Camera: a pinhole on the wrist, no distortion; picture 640 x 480 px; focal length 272.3 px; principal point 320.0 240.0 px. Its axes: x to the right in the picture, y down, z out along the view. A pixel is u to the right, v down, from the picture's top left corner.
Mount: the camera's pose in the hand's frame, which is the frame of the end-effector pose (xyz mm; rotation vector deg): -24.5 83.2 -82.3 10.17 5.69 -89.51
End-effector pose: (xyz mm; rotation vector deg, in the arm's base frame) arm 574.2 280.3 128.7 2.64 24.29 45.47
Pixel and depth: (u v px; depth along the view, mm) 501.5 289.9 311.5
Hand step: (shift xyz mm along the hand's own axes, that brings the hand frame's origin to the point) 18.9 -175.9 190.4
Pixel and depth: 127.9 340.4 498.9
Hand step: 131.8 342.0 479.1
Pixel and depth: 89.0 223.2 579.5
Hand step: -92.7 465.5 571.9
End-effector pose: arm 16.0 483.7 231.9 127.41 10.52 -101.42
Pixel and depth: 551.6 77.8 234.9
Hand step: -174.2 -154.6 106.7
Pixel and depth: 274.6 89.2 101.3
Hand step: -85.7 82.1 17.5
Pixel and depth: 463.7 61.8 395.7
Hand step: -300.9 -191.6 257.3
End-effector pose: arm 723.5 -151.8 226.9 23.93 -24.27 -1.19
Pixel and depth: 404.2 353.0 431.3
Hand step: 134.1 -123.9 327.3
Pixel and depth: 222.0 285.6 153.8
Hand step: -6.8 110.7 79.9
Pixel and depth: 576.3 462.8 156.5
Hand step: 96.9 -89.4 52.1
